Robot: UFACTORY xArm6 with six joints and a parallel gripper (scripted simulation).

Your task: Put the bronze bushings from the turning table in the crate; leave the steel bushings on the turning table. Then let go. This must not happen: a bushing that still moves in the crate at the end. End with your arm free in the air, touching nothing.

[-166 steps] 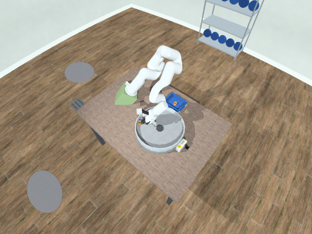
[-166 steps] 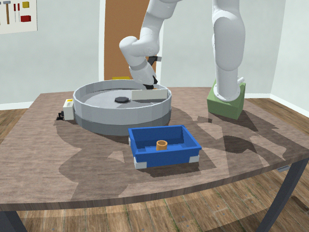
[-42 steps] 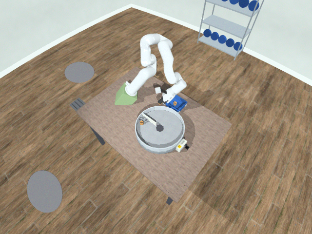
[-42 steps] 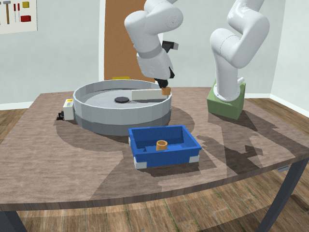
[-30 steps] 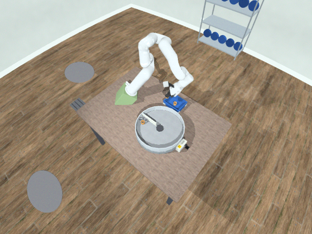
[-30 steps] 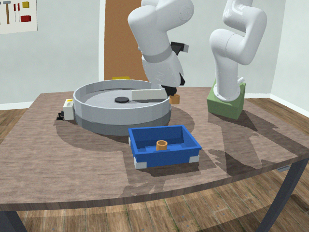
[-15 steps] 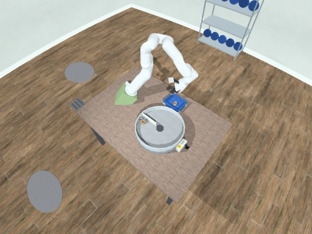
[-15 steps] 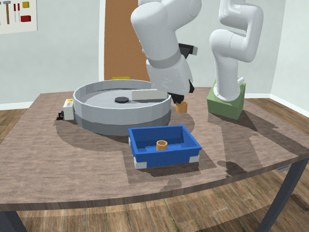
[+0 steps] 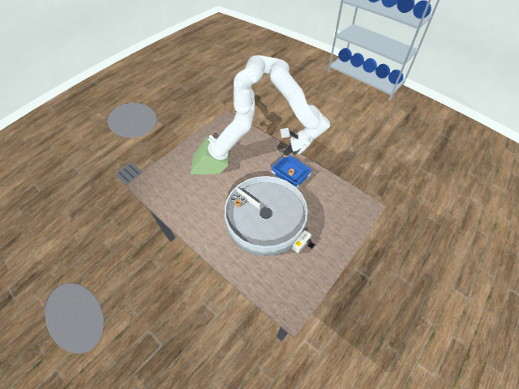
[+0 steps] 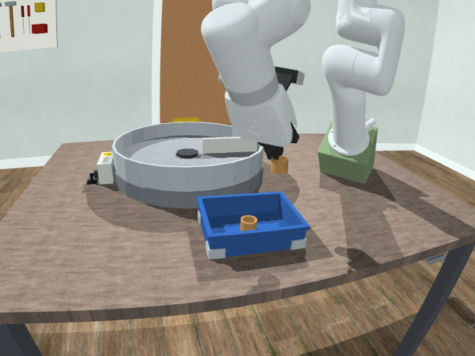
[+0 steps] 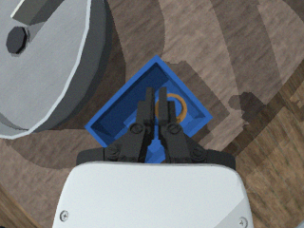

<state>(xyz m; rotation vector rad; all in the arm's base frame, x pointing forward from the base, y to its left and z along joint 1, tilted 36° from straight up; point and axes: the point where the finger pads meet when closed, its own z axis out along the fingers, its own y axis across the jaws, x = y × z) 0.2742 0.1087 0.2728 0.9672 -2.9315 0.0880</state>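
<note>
Now: hand 15 cm above the blue crate, 4 cm short of it and 1 cm to the right of it. Round my hand: turning table 33 cm to the right, 12 cm below, 11 cm ahead.
</note>
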